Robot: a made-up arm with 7 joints. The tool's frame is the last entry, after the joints.
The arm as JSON. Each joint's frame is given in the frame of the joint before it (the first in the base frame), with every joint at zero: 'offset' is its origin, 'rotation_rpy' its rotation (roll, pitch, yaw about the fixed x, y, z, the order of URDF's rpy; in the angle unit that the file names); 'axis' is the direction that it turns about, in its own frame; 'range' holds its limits. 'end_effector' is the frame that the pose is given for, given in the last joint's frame.
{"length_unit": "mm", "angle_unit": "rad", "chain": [
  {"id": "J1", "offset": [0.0, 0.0, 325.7], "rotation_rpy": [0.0, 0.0, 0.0], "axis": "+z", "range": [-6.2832, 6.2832]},
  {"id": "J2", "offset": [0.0, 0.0, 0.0], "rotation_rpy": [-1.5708, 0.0, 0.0], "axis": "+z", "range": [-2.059, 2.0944]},
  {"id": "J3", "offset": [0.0, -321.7, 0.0], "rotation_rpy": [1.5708, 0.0, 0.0], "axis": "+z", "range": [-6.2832, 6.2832]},
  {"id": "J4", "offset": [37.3, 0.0, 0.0], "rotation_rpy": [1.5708, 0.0, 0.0], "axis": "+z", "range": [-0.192, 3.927]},
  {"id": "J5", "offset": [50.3, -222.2, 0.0], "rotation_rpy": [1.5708, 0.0, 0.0], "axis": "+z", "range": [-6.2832, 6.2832]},
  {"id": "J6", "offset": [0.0, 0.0, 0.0], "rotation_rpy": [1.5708, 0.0, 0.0], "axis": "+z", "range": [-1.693, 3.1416]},
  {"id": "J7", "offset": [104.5, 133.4, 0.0], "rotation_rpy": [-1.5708, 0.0, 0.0], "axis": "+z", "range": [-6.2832, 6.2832]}
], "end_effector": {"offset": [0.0, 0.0, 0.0], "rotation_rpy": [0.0, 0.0, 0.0]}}
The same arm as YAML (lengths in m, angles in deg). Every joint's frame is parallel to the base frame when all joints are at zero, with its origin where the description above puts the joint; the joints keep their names.
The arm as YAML. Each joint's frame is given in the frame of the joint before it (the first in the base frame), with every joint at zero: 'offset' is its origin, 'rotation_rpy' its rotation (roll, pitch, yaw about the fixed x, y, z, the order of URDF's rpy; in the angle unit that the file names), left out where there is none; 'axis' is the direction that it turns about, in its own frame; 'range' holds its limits. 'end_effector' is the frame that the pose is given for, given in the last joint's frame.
length_unit: m
angle_unit: deg
chain:
  - id: J1
    offset: [0.0, 0.0, 0.3257]
    axis: [0.0, 0.0, 1.0]
    range: [-360.0, 360.0]
  - id: J2
    offset: [0.0, 0.0, 0.0]
    axis: [0.0, 1.0, 0.0]
    range: [-117.97, 120.0]
  - id: J3
    offset: [0.0, 0.0, 0.3217]
    axis: [0.0, 0.0, 1.0]
    range: [-360.0, 360.0]
  - id: J4
    offset: [0.0373, 0.0, 0.0]
    axis: [0.0, -1.0, 0.0]
    range: [-11.0, 225.0]
  - id: J5
    offset: [0.0503, 0.0, -0.2222]
    axis: [0.0, 0.0, -1.0]
    range: [-360.0, 360.0]
  - id: J6
    offset: [0.0, 0.0, 0.0]
    axis: [0.0, 1.0, 0.0]
    range: [-97.0, 180.0]
  - id: J7
    offset: [0.1045, 0.0, -0.1334]
    axis: [0.0, 0.0, -1.0]
    range: [-360.0, 360.0]
end_effector:
  offset: [0.0, 0.0, 0.0]
  rotation_rpy: [-180.0, 0.0, 0.0]

